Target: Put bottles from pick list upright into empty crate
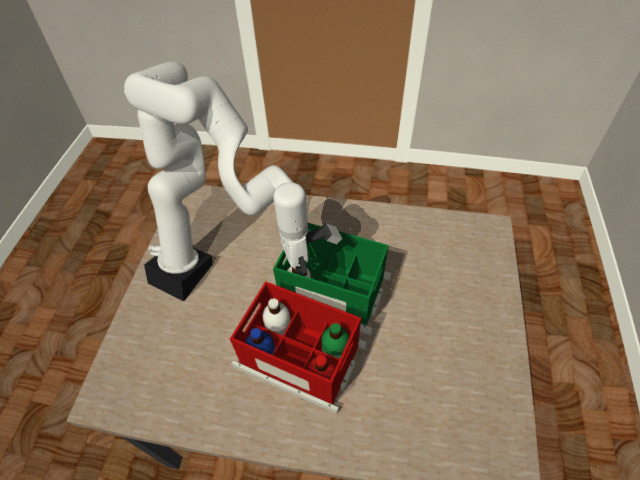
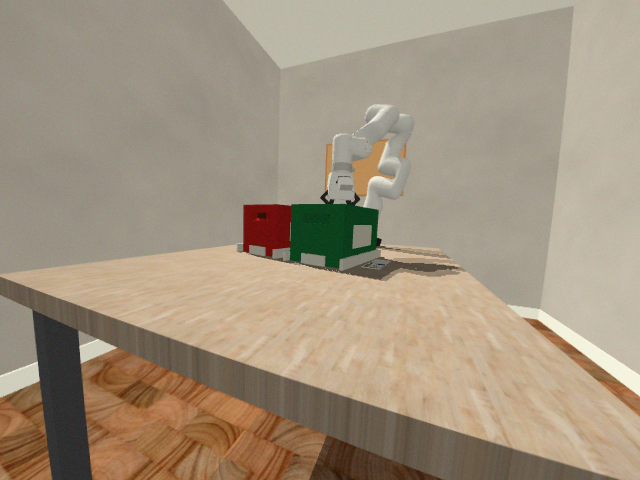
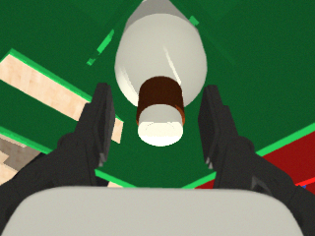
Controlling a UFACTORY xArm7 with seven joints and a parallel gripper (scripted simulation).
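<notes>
The white-labelled bottle lies 5 cm behind my hand, 13 cm to the right of it and 7 cm below it. The rest, counted from my hand: green crate 10 cm ahead, 1 cm to the left, 7 cm below; red crate 2 cm ahead, 21 cm to the right, 7 cm below; green-labelled bottle 11 cm ahead, 20 cm to the right, 7 cm below.
</notes>
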